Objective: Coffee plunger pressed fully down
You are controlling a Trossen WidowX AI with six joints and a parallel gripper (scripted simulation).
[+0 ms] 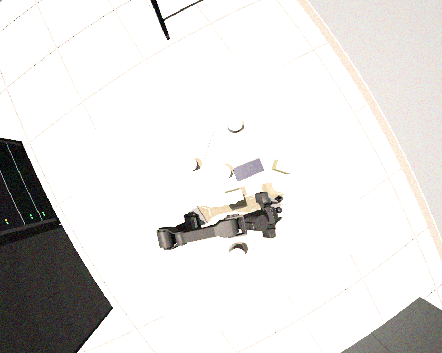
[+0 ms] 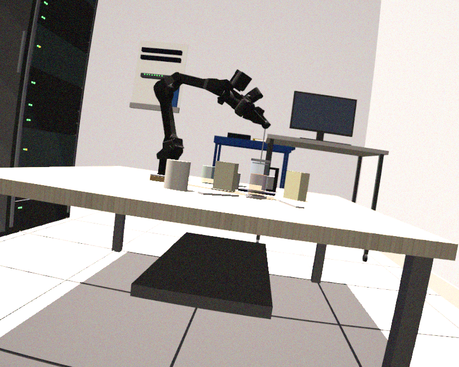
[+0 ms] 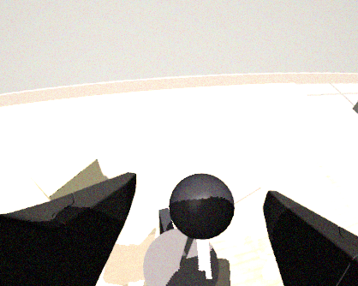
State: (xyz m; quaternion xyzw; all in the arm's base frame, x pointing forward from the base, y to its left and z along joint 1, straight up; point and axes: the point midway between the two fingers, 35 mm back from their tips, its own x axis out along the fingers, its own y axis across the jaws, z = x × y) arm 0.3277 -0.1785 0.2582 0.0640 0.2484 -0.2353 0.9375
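Right now the coffee press is 10 mm ahead of my gripper tip and 140 mm below it. The rest, counted from my gripper tip: white cup: 290 mm behind, 80 mm to the right, 220 mm below.
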